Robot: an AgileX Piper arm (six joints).
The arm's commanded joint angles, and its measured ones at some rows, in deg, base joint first. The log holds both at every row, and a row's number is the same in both.
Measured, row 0: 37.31 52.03 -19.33 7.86 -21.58 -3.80
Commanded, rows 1 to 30: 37.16 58.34 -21.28 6.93 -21.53 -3.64; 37.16 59.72 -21.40 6.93 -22.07 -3.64; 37.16 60.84 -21.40 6.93 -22.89 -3.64; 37.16 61.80 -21.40 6.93 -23.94 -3.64; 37.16 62.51 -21.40 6.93 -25.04 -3.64; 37.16 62.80 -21.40 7.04 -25.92 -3.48; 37.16 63.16 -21.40 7.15 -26.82 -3.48; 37.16 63.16 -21.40 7.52 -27.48 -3.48; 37.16 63.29 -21.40 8.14 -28.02 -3.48; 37.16 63.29 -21.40 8.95 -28.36 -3.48; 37.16 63.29 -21.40 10.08 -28.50 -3.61; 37.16 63.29 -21.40 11.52 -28.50 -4.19; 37.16 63.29 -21.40 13.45 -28.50 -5.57; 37.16 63.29 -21.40 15.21 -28.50 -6.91; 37.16 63.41 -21.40 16.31 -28.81 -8.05; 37.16 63.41 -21.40 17.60 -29.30 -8.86; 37.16 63.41 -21.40 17.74 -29.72 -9.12; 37.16 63.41 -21.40 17.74 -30.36 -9.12; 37.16 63.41 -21.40 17.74 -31.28 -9.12; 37.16 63.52 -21.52 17.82 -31.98 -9.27; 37.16 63.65 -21.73 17.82 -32.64 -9.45; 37.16 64.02 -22.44 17.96 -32.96 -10.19; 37.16 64.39 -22.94 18.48 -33.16 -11.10; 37.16 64.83 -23.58 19.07 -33.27 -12.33; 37.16 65.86 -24.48 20.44 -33.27 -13.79; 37.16 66.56 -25.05 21.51 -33.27 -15.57; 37.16 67.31 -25.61 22.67 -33.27 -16.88; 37.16 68.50 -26.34 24.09 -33.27 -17.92; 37.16 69.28 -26.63 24.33 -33.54 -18.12; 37.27 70.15 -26.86 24.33 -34.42 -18.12
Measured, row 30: 37.31 67.28 -25.31 21.89 -32.59 -15.34
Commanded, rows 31 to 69: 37.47 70.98 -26.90 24.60 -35.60 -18.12; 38.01 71.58 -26.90 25.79 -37.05 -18.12; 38.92 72.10 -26.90 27.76 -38.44 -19.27; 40.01 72.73 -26.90 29.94 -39.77 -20.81; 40.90 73.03 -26.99 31.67 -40.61 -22.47; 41.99 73.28 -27.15 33.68 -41.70 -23.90; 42.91 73.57 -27.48 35.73 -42.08 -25.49; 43.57 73.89 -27.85 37.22 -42.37 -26.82; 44.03 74.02 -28.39 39.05 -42.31 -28.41; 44.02 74.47 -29.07 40.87 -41.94 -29.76; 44.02 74.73 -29.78 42.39 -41.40 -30.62; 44.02 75.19 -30.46 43.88 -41.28 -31.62; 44.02 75.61 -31.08 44.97 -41.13 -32.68; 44.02 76.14 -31.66 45.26 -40.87 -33.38; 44.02 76.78 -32.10 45.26 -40.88 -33.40; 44.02 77.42 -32.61 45.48 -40.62 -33.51; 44.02 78.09 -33.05 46.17 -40.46 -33.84; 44.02 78.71 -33.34 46.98 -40.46 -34.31; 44.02 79.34 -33.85 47.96 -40.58 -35.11; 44.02 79.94 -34.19 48.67 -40.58 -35.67; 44.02 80.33 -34.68 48.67 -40.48 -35.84; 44.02 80.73 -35.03 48.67 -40.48 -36.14; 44.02 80.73 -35.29 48.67 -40.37 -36.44; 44.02 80.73 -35.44 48.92 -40.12 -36.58; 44.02 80.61 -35.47 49.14 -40.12 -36.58; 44.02 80.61 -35.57 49.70 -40.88 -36.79; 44.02 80.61 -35.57 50.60 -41.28 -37.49; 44.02 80.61 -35.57 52.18 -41.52 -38.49; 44.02 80.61 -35.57 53.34 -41.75 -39.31; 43.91 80.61 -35.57 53.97 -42.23 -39.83; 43.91 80.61 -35.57 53.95 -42.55 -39.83; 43.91 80.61 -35.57 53.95 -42.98 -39.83; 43.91 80.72 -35.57 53.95 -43.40 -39.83; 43.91 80.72 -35.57 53.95 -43.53 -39.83; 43.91 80.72 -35.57 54.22 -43.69 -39.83; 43.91 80.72 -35.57 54.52 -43.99 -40.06; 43.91 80.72 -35.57 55.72 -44.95 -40.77; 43.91 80.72 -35.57 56.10 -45.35 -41.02; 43.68 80.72 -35.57 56.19 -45.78 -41.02
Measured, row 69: 43.94 80.66 -35.23 54.84 -43.56 -40.07
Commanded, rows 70 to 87: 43.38 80.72 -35.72 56.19 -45.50 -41.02; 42.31 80.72 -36.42 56.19 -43.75 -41.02; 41.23 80.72 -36.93 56.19 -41.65 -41.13; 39.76 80.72 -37.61 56.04 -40.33 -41.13; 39.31 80.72 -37.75 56.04 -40.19 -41.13; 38.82 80.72 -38.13 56.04 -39.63 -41.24; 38.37 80.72 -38.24 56.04 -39.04 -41.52; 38.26 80.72 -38.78 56.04 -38.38 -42.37; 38.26 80.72 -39.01 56.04 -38.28 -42.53; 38.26 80.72 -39.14 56.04 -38.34 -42.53; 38.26 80.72 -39.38 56.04 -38.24 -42.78; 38.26 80.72 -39.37 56.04 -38.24 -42.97; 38.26 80.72 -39.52 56.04 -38.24 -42.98; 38.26 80.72 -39.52 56.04 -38.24 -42.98; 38.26 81.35 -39.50 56.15 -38.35 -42.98; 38.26 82.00 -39.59 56.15 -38.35 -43.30; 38.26 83.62 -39.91 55.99 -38.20 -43.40; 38.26 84.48 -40.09 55.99 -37.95 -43.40
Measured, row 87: 38.91 81.45 -39.12 56.03 -38.24 -42.77
